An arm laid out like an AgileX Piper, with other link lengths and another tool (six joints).
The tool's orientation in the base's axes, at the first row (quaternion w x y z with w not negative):
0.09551, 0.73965, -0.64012, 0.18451
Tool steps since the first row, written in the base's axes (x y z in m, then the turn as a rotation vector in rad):
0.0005, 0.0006, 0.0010, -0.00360, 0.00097, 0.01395
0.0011, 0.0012, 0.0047, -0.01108, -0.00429, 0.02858
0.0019, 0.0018, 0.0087, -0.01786, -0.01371, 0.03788
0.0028, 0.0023, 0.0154, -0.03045, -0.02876, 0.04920
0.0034, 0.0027, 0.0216, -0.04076, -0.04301, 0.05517
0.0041, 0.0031, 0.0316, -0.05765, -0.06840, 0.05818
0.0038, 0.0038, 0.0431, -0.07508, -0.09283, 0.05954
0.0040, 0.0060, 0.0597, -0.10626, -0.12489, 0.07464
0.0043, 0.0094, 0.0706, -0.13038, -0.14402, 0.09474
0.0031, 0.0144, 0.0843, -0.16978, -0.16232, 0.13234
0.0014, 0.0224, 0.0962, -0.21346, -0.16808, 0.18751
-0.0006, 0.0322, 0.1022, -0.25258, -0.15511, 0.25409
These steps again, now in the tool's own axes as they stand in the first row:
-0.0001, -0.0007, -0.0011, 0.00422, 0.00205, -0.01365
0.0009, -0.0017, -0.0046, 0.01396, 0.00887, -0.02616
0.0020, -0.0030, -0.0083, 0.02546, 0.01617, -0.03213
0.0043, -0.0046, -0.0145, 0.04224, 0.02990, -0.03868
0.0065, -0.0058, -0.0202, 0.05643, 0.04177, -0.04031
0.0101, -0.0075, -0.0294, 0.07887, 0.06220, -0.03602
0.0140, -0.0084, -0.0402, 0.09972, 0.08315, -0.03067
0.0186, -0.0106, -0.0562, 0.13142, 0.11754, -0.03706
0.0198, -0.0125, -0.0674, 0.15409, 0.14243, -0.05184
0.0205, -0.0134, -0.0820, 0.18120, 0.18053, -0.08522
0.0178, -0.0141, -0.0961, 0.20335, 0.21913, -0.14003
0.0110, -0.0143, -0.1056, 0.21344, 0.24912, -0.21166

